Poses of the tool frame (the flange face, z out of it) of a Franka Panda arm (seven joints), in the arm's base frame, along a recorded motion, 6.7 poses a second.
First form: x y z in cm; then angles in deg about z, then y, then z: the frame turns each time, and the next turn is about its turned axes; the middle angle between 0 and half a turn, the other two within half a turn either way.
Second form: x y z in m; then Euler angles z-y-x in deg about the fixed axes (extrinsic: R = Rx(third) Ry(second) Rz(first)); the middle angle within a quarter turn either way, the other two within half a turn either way. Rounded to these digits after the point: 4 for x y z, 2 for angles.
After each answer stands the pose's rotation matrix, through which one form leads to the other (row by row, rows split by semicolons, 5 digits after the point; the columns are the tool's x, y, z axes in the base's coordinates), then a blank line. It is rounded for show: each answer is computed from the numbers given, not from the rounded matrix.
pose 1, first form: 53.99 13.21 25.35 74.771 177.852 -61.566
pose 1, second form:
0.5399 0.1321 0.2535 43.65 0.56 -177.93
0.72350 -0.69025 0.00985; -0.69009 -0.72282 0.03616; -0.01785 -0.03296 -0.99930

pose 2, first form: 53.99 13.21 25.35 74.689 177.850 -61.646
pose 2, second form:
0.5399 0.1321 0.2535 43.65 0.57 -177.93
0.72348 -0.69028 0.00991; -0.69012 -0.72279 0.03618; -0.01782 -0.03302 -0.99930

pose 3, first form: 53.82 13.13 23.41 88.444 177.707 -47.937
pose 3, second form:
0.5382 0.1313 0.2341 43.62 0.06 -177.71
0.72396 -0.68984 0.00109; -0.68932 -0.72335 0.03999; -0.02680 -0.02970 -0.99920

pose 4, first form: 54.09 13.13 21.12 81.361 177.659 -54.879
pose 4, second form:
0.5409 0.1313 0.2112 43.75 0.35 -177.69
0.72232 -0.69154 0.00614; -0.69116 -0.72157 0.04038; -0.02350 -0.03341 -0.99917

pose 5, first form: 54.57 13.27 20.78 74.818 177.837 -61.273
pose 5, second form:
0.5457 0.1327 0.2078 43.90 0.57 -177.91
0.72053 -0.69335 0.00988; -0.69318 -0.71984 0.03643; -0.01814 -0.03310 -0.99929

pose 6, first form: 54.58 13.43 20.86 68.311 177.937 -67.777
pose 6, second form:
0.5458 0.1343 0.2086 43.90 0.76 -178.08
0.72050 -0.69333 0.01330; -0.69332 -0.71985 0.03345; -0.01362 -0.03332 -0.99935

